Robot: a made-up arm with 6 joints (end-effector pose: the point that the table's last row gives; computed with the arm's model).
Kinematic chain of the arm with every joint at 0, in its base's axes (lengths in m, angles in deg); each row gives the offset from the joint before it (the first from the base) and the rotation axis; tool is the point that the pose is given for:
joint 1: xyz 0 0 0.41 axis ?
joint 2: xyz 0.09 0 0 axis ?
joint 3: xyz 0 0 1.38 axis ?
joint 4: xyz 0 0 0.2 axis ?
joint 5: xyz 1.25 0 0 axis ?
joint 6: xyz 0.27 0 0 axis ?
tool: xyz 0 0 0
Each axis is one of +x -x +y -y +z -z.
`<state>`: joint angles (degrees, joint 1 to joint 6).
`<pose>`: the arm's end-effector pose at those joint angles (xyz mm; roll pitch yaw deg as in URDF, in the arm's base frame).
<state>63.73 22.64 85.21 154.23 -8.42 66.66</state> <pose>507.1 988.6 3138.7 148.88 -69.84 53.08</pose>
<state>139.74 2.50 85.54 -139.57 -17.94 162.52</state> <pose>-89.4 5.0 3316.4 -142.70 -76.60 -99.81</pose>
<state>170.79 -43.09 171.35 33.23 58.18 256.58</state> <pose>1736.3 -408.9 307.1 178.93 62.17 -95.17</pose>
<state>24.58 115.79 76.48 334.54 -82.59 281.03</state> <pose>2043.9 1061.5 -1036.7 -132.75 50.76 162.22</pose>
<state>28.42 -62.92 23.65 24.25 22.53 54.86</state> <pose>-1201.2 -601.7 2552.5 129.37 -70.55 -179.78</pose>
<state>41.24 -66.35 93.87 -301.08 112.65 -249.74</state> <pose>-1918.1 -1397.7 1042.2 -11.43 35.35 116.96</pose>
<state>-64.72 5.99 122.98 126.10 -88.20 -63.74</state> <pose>-477.7 501.0 2741.0 85.93 13.84 171.56</pose>
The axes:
joint 1: +z
joint 2: +y
joint 3: -y
joint 4: -x
joint 5: -y
joint 6: -x

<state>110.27 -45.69 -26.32 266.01 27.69 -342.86</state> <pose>-36.4 459.7 2048.3 85.57 -15.26 81.55</pose>
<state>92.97 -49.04 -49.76 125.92 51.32 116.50</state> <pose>-194.7 458.0 1373.1 129.72 27.76 138.57</pose>
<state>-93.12 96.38 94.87 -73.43 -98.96 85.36</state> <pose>109.8 -2682.2 348.7 8.84 16.11 6.66</pose>
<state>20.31 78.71 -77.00 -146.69 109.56 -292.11</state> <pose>406.0 1.3 214.7 -143.05 -58.81 -71.77</pose>
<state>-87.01 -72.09 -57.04 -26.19 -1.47 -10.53</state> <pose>13.2 -193.9 1416.2 36.55 -13.73 -86.34</pose>
